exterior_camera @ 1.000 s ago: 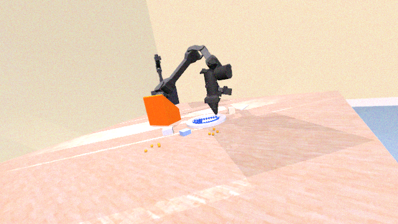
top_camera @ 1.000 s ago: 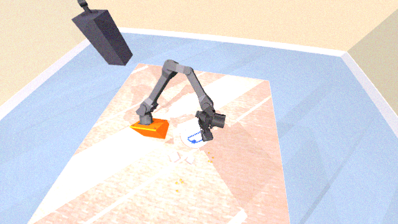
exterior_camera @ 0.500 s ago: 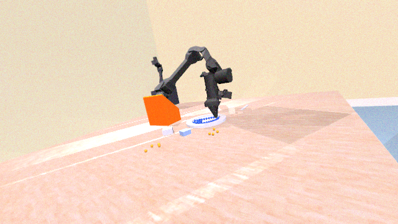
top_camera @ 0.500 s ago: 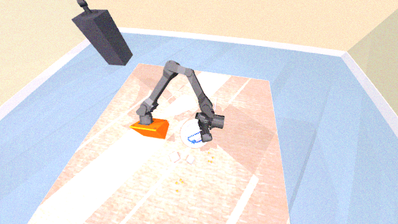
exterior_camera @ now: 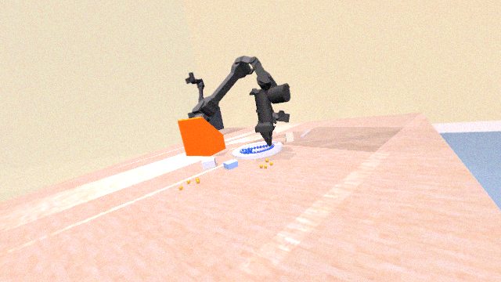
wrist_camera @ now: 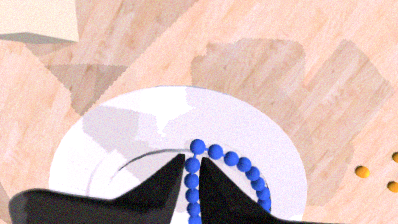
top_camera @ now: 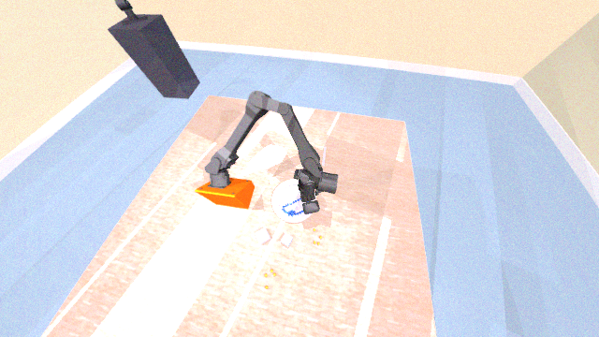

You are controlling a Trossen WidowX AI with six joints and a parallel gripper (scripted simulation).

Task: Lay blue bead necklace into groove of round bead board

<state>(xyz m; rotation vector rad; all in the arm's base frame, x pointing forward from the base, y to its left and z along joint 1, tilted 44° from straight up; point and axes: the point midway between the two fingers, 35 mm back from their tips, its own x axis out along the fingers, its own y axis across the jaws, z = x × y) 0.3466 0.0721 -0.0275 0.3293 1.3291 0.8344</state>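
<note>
Right now my gripper tip is 50 mm past the round white bead board, 20 mm to the left of it and 10 mm above it. Also, from my gripper tip: white block (190 mm to the right, 150 mm behind); then light blue cube (190 mm to the right, 60 mm behind, 10 mm below); then beige cube (120 mm to the left, 30 mm ahead).
</note>
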